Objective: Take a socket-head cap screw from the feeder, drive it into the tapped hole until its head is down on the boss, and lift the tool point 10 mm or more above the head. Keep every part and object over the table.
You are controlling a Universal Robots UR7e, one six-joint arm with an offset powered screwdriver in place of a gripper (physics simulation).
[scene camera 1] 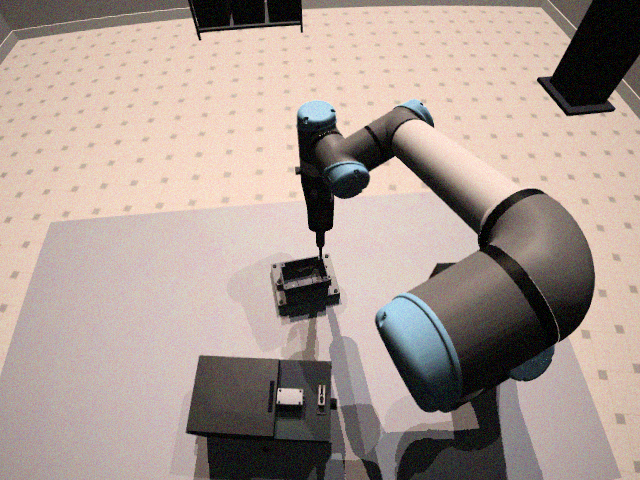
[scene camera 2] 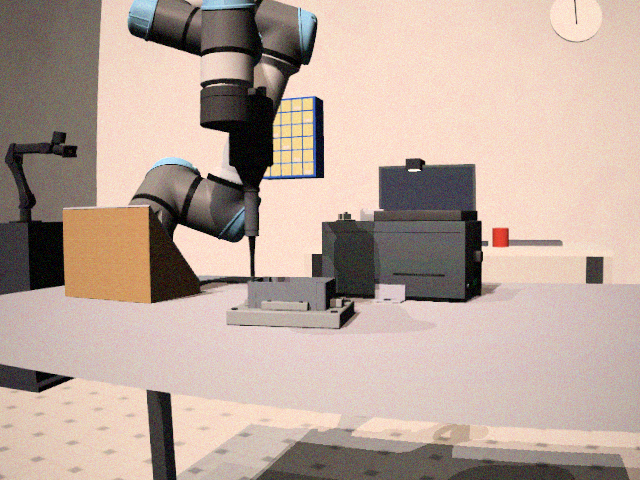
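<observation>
My screwdriver (scene camera 1: 320, 256) (scene camera 2: 252, 277) points straight down, its thin bit at the corner of the grey open-topped housing (scene camera 1: 307, 298) (scene camera 2: 289, 292), on the right in scene camera 1 and on the left in scene camera 2. The bit's end is at about rim height; whether it touches the boss or a screw is too small to tell. No screw or tapped hole can be made out at the tip. The housing sits on a pale base plate (scene camera 1: 334, 298) (scene camera 2: 281, 318) with corner holes. The dark screw feeder (scene camera 1: 232, 395) (scene camera 2: 413, 253) stands apart, with a small slotted outlet (scene camera 1: 321, 396) on top.
An orange-brown wedge-shaped block (scene camera 2: 108, 253) stands on the table (scene camera 1: 129, 289) (scene camera 2: 413, 372) left of the housing in scene camera 2. A small white card (scene camera 2: 390, 292) lies by the feeder's foot. The robot's large shoulder (scene camera 1: 485, 310) covers the right part of scene camera 1.
</observation>
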